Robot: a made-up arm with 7 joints.
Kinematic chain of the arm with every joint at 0, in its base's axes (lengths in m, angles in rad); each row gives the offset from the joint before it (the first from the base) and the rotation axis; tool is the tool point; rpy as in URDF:
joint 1: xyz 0 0 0.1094 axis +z
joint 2: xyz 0 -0.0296 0.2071 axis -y
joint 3: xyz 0 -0.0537 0.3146 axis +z
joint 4: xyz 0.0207 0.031 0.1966 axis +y
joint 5: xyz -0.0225 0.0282 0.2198 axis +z
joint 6: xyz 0 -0.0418 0.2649 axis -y
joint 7: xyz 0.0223 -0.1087 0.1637 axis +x
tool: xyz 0 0 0 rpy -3.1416 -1.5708 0
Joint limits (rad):
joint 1: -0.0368..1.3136
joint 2: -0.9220..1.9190
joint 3: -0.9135..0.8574
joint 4: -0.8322..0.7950
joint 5: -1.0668..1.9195
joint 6: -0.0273..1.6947
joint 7: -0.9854..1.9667
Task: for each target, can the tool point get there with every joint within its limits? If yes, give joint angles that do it. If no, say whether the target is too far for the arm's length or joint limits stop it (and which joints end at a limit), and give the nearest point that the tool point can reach.
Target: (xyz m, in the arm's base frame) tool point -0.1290 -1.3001 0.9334
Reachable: no: too far | nearest point -0.1061 -1.0696 0.8240 | short by 0.256 m
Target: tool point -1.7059 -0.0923 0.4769
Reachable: no: too far | nearest point -1.1785 -0.0857 0.4272 | short by 0.530 m
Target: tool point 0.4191 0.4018 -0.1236
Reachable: no: joint limits stop it (at a limit: joint 2, joint 4, joint 5, joint 6) | nearest point 0.6333 0.6071 0.3640 | short by 0.571 m
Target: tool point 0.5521 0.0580 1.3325
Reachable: yes | joints 0.2334 -0.6523 -0.1973 -0.0633 -0.6956 0.4523 1.3804
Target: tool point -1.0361 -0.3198 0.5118
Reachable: yes | joints 0.1252 1.4922 -0.1832 0.5078 -0.0554 1.3054 1.2020
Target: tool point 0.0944 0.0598 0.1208
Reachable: no: joint limits stop it (at a limit: joint 1, joint 2, joint 4, joint 6) | nearest point -0.4672 0.2189 -0.3013 | short by 0.720 m
